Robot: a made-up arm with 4 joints.
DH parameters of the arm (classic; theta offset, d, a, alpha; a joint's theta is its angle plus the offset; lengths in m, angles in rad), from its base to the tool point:
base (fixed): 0 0.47 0.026 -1.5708
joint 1: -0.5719 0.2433 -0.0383 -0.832
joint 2: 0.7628 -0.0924 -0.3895 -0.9
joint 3: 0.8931 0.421 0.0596 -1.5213
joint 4: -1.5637 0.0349 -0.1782 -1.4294
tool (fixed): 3.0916 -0.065 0 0
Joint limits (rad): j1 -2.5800..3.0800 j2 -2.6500..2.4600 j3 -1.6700..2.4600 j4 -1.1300..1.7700
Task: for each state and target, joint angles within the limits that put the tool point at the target. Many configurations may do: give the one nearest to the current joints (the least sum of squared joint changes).
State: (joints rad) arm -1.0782 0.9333 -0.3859 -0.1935
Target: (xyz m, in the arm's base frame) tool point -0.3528 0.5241 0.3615
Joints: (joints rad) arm -0.2660 0.5779 -0.3471 -0.0395
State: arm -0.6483 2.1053 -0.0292 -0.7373
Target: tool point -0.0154 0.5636 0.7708
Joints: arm -0.1515 1.7502 -0.0133 -0.1202
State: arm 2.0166 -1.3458 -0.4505 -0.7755
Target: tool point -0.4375 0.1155 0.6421
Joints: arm 1.3111 -0.7913 -0.3039 0.0878
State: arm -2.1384 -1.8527 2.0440 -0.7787
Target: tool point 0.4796 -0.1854 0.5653
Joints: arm -1.6114 -1.6619 1.6859 -1.0691
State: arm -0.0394 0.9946 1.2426 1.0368
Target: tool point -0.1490 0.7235 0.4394
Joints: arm -0.0931 1.1267 1.1532 1.1463
